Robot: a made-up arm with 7 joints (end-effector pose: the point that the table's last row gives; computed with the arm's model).
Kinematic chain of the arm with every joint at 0, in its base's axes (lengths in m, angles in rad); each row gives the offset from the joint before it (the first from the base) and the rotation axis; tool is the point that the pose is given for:
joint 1: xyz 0 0 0.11 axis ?
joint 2: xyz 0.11 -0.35 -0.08 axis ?
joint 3: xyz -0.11 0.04 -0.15 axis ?
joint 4: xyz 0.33 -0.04 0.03 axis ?
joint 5: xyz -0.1 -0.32 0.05 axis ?
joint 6: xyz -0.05 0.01 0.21 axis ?
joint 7: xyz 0.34 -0.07 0 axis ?
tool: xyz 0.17 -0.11 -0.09
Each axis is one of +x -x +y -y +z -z.
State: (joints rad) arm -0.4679 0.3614 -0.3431 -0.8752 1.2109 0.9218 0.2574
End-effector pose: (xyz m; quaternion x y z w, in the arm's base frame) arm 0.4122 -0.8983 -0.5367 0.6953 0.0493 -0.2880 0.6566
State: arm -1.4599 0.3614 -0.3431 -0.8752 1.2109 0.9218 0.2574
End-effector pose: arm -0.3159 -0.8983 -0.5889 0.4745 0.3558 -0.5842 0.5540
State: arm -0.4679 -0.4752 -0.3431 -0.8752 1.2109 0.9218 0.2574
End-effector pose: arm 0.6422 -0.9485 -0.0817 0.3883 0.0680 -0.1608 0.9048
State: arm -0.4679 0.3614 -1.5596 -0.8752 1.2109 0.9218 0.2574
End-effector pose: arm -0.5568 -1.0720 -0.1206 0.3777 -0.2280 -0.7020 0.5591
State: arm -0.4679 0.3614 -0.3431 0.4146 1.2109 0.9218 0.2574
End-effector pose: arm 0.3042 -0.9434 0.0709 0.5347 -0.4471 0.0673 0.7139
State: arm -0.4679 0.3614 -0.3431 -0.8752 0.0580 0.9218 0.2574
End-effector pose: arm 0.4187 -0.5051 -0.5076 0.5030 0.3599 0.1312 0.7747
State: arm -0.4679 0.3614 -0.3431 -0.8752 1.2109 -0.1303 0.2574
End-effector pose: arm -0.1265 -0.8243 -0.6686 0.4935 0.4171 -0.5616 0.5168
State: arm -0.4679 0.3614 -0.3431 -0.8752 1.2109 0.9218 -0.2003
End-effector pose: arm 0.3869 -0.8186 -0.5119 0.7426 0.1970 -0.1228 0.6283
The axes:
joint 1: -y
joint 2: +x
joint 3: +z
joint 4: -y
joint 5: +x
joint 6: +z
joint 7: -y

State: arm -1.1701 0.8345 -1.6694 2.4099 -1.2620 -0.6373 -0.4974
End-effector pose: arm -0.3918 0.0197 0.4086 -0.8482 -0.3011 -0.4123 0.1410
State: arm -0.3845 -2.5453 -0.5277 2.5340 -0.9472 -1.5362 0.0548
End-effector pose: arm 0.2863 -0.2884 0.9198 0.4441 -0.6264 0.5576 0.3155
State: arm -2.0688 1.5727 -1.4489 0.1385 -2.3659 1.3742 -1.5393
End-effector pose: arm -0.2476 -0.1066 0.7449 -0.2921 -0.2151 -0.5293 0.7670
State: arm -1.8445 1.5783 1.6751 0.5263 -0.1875 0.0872 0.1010
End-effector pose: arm 0.4303 -0.6068 -0.4222 0.5785 -0.1691 -0.2507 0.7575
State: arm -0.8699 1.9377 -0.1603 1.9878 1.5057 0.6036 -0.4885
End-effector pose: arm -0.3630 -0.3169 -0.1708 0.2369 -0.6938 -0.2660 0.6259
